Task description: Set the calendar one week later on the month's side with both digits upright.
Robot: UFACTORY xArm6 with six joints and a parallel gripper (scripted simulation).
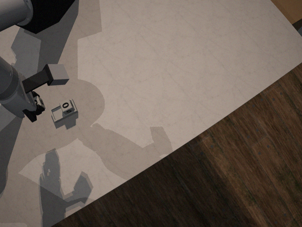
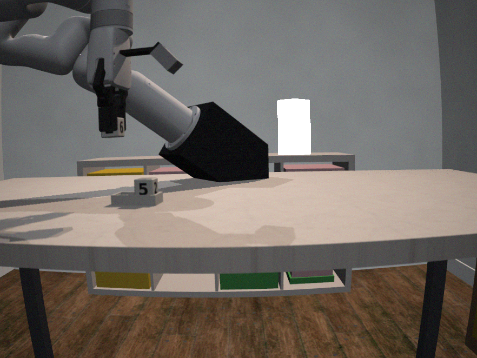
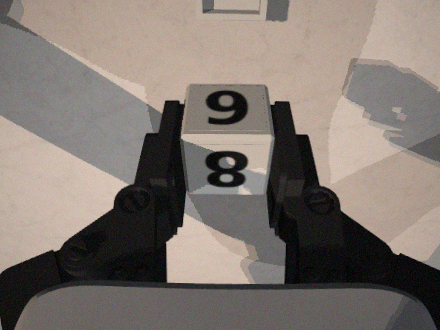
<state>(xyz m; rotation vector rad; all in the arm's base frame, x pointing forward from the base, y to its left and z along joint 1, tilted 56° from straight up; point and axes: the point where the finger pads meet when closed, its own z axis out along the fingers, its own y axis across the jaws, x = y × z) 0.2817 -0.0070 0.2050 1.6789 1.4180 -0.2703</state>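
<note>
The grey tray lies 20 mm ahead of my hand, 40 mm to the left of it and 130 mm below it. Also, from my hand: white cube: 10 mm below.
</note>
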